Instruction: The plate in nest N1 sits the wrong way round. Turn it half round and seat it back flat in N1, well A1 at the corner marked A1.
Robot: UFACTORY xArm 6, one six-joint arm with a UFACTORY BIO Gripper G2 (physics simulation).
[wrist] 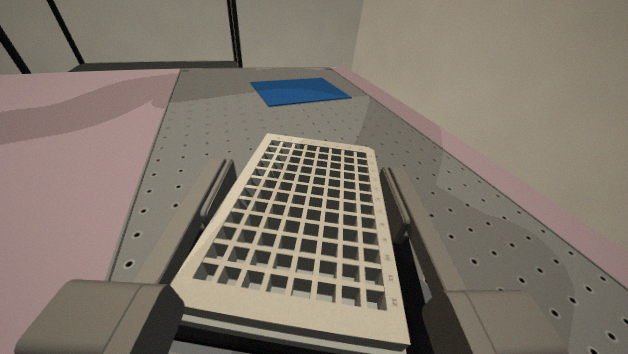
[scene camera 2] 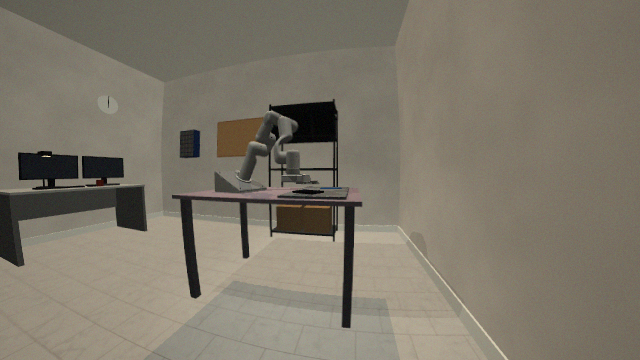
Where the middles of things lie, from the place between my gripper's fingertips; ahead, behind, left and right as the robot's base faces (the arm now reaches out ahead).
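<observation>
Flat blue piece (wrist: 294, 91): 130 mm ahead of my hand, 320 mm to the left, 70 mm below. Well plate (wrist: 300, 248): 10 mm behind my hand, 20 mm to the right. Going by their middles, of the things named here, nearest to my hand: the plate.
</observation>
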